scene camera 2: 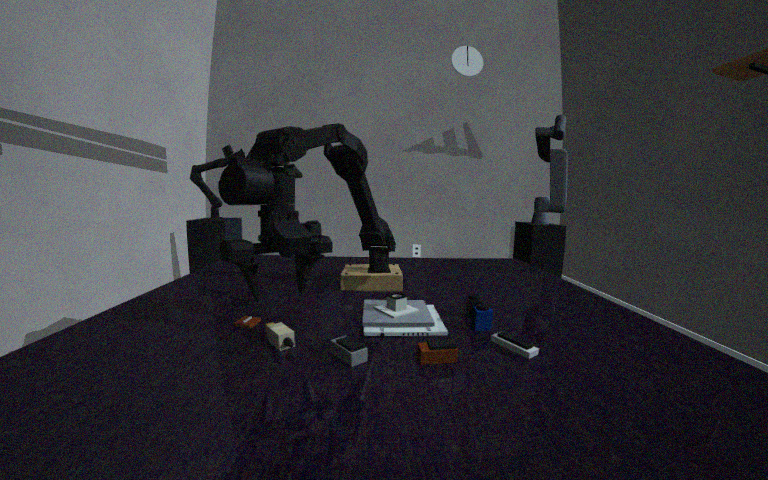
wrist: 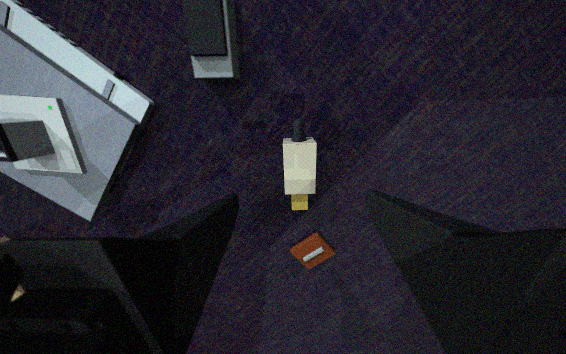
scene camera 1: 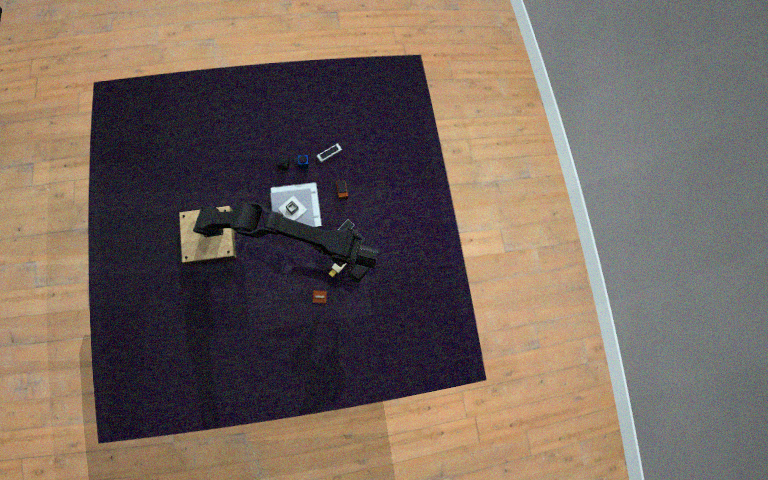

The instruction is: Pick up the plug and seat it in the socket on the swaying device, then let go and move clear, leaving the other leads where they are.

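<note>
The cream plug [scene camera 1: 338, 268] [scene camera 2: 280, 336] [wrist: 299, 165] with a yellow tip lies on the dark mat. In the wrist view its tip points toward the bottom and its black stub toward the top. My gripper [scene camera 2: 278, 294] [wrist: 301, 198] is open and empty, its fingers pointing down above the mat. In the wrist view the plug's yellow end shows midway between the fingertips. The device [scene camera 1: 280, 195] [scene camera 2: 416, 314] [wrist: 105, 135] is a grey slab on a white base, bearing a raised socket [scene camera 1: 291, 207] [scene camera 2: 396, 303] [wrist: 31, 141] on a white plate. Scene camera 1 hides the fingertips.
A small orange tile [scene camera 1: 315, 300] [scene camera 2: 248, 323] [wrist: 299, 250] lies beyond the plug's yellow end. A grey block [scene camera 2: 355, 356] [wrist: 212, 67], an orange block [scene camera 1: 342, 194] [scene camera 2: 437, 355], a blue block [scene camera 2: 483, 321] and a white bar [scene camera 2: 526, 353] lie around the device.
</note>
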